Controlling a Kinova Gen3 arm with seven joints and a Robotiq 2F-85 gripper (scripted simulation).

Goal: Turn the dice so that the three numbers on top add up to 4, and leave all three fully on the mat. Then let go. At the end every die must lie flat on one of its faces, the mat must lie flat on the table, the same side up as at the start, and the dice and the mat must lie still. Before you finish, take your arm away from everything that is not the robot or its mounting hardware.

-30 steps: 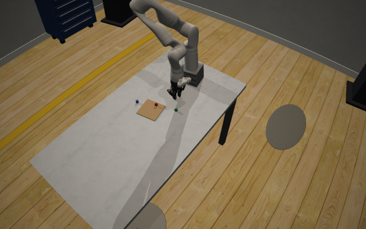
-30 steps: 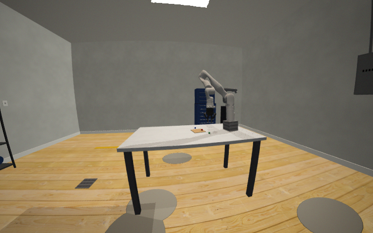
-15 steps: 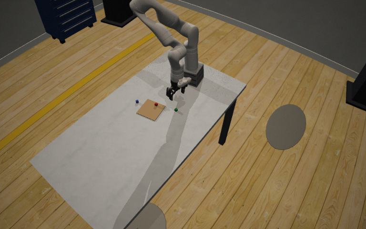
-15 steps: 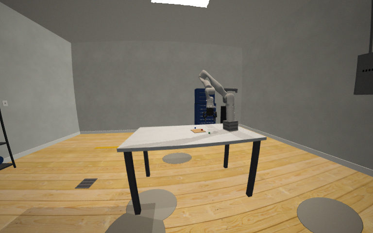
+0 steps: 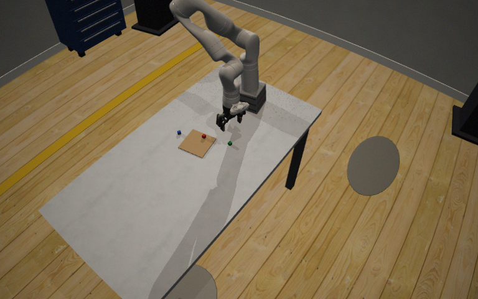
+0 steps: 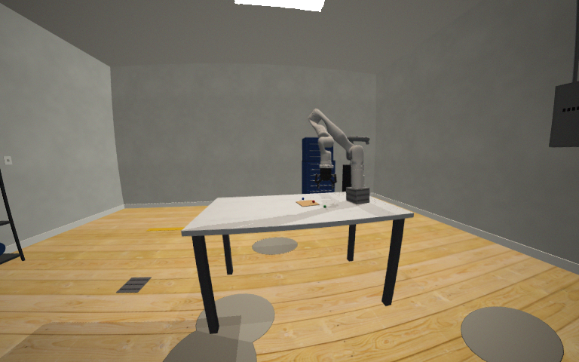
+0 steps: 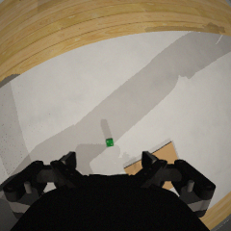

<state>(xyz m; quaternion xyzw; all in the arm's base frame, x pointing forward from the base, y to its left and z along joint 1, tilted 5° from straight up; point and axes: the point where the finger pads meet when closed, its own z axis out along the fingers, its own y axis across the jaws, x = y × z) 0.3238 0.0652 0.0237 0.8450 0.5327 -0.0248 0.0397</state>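
Right now my hand is 1 cm to the left of the green die and 13 cm above it. Also, from my hand: blue die 6 cm ahead, 27 cm to the right, 13 cm below; tan mat 7 cm ahead, 15 cm to the right, 14 cm below; red die 2 cm ahead, 14 cm to the right, 13 cm below.
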